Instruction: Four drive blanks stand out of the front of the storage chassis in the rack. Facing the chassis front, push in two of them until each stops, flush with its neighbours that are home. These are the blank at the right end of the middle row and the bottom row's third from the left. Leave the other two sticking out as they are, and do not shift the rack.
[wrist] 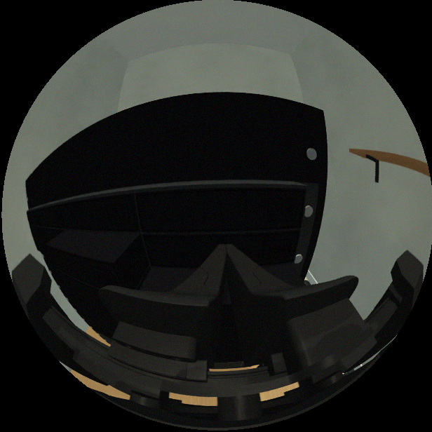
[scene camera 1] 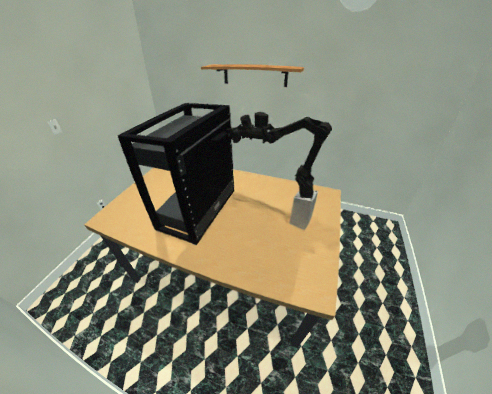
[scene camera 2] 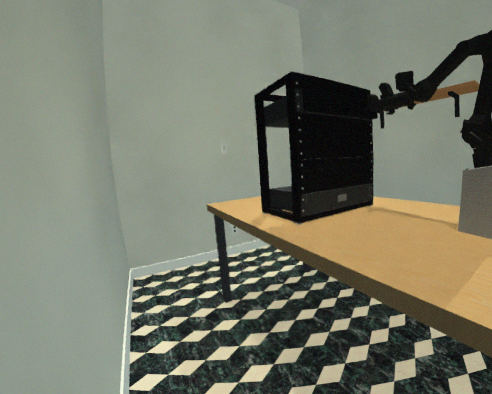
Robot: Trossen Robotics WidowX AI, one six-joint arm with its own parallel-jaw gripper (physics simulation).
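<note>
The storage chassis (scene camera 1: 207,170) (scene camera 2: 335,140) (wrist: 220,185) is black and dark-fronted in the rack (scene camera 1: 186,200) (scene camera 2: 295,150) (wrist: 320,150). My gripper (scene camera 1: 231,133) (scene camera 2: 373,107) (wrist: 224,250) is shut and empty, its tips at the chassis's right side. In the wrist view they overlap the middle row's right-end blank (wrist: 272,250); contact cannot be told. That blank looks level with the one above, a thin seam between them. Left of it, a blank (wrist: 92,245) sticks out, its top showing. Below, another blank's top (wrist: 160,275) shows, partly behind my fingers. The bottom row's third blank cannot be made out.
The rack stands on the wooden table (scene camera 1: 260,240) (scene camera 2: 350,240). Screw heads (wrist: 308,211) line its right rail. A wooden wall shelf (scene camera 1: 252,67) (scene camera 2: 462,89) (wrist: 395,159) is beyond the arm. The grey arm base block (scene camera 1: 303,210) (scene camera 2: 475,202) stands on the table.
</note>
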